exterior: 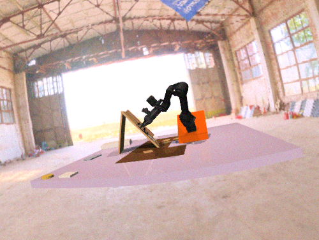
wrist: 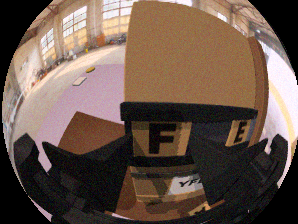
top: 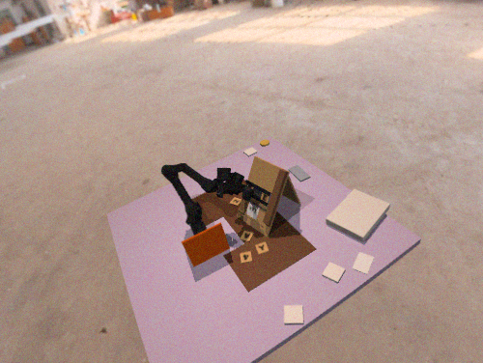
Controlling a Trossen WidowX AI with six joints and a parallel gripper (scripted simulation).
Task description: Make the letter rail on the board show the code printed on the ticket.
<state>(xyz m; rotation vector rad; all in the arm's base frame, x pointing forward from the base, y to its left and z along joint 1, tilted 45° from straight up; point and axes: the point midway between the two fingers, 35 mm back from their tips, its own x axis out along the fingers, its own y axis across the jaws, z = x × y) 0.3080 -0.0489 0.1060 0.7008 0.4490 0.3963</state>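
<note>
The white ticket lies 40 mm behind my gripper tip, 70 mm to the right of it and 80 mm below it. The rest, counted from my gripper tip: cream slab: 380 mm ahead, 420 mm to the right, 140 mm below; then brown mat: 140 mm behind, 60 mm to the right, 160 mm below; then grey plate: 390 mm ahead, 70 mm to the left, 150 mm below.
</note>
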